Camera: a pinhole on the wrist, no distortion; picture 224 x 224 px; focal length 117.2 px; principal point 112.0 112.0 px. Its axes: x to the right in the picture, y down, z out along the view. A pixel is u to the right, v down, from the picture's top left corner.
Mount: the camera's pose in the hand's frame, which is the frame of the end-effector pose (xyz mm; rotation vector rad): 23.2 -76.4 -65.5 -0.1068 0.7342 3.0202
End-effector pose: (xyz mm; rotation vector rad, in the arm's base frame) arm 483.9 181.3 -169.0 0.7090 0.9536 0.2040
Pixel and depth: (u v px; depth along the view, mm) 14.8 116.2 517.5
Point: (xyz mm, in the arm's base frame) 1094.5 277.6 -201.3
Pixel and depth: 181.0 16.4 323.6
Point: 496.4 296.9 177.2
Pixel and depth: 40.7 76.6 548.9
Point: 1017.7 403.1 -51.6
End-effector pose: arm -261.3 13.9 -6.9 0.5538 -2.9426 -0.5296
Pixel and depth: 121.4 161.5 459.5
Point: -271.3 135.9 -421.4
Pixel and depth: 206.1 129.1 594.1
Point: 78.3 453.8 -413.6
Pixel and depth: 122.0 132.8 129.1
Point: -261.5 -1.3 -74.7
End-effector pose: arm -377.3 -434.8 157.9 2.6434 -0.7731 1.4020
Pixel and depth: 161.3 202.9 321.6
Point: -129.7 -335.3 -117.3
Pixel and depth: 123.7 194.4 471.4
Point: 42.4 -408.9 -160.8
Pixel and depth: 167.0 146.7 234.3
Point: -285.9 -412.6 -15.8
